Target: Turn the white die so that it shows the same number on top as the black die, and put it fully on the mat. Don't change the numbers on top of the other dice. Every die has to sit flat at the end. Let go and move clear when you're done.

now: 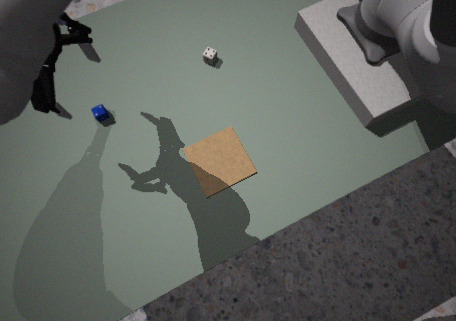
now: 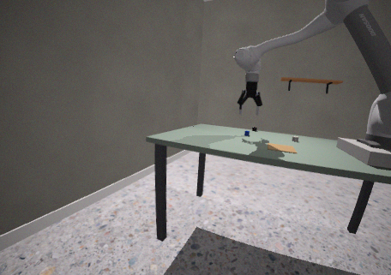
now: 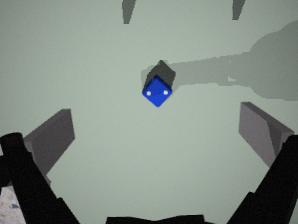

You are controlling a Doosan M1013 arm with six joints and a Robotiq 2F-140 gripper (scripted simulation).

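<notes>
My hand is 32 cm past the white die, 4 cm to the left of it and 14 cm above it. The rest, counted from my hand: brown mat 23 cm behind, 24 cm to the left, 15 cm below; blue die 14 cm below; black die 1 cm behind, 27 cm to the right, 14 cm below.
</notes>
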